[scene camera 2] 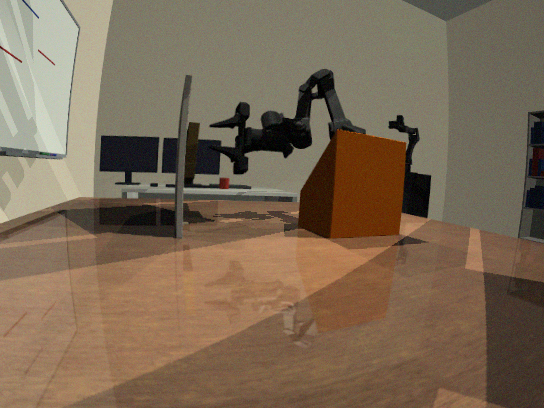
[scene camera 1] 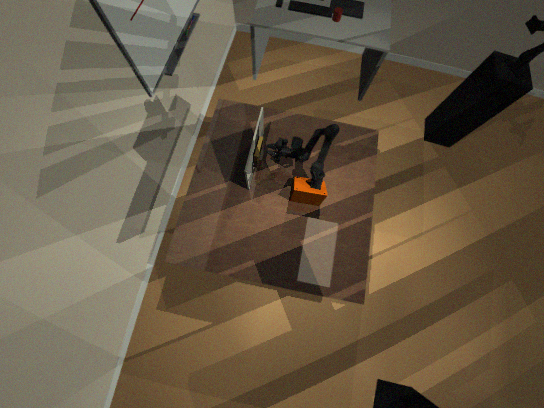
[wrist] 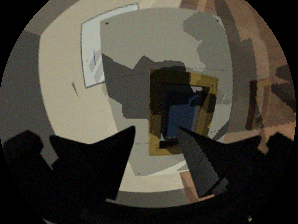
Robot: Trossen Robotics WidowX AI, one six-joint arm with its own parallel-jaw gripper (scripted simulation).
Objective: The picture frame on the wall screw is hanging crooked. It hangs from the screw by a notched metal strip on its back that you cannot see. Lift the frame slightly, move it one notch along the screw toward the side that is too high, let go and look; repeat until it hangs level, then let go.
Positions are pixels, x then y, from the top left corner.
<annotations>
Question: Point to a pale wall panel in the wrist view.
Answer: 130, 44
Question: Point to a picture frame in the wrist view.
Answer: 183, 99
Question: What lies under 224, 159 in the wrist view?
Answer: My gripper.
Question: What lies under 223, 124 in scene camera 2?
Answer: My gripper.
</annotations>
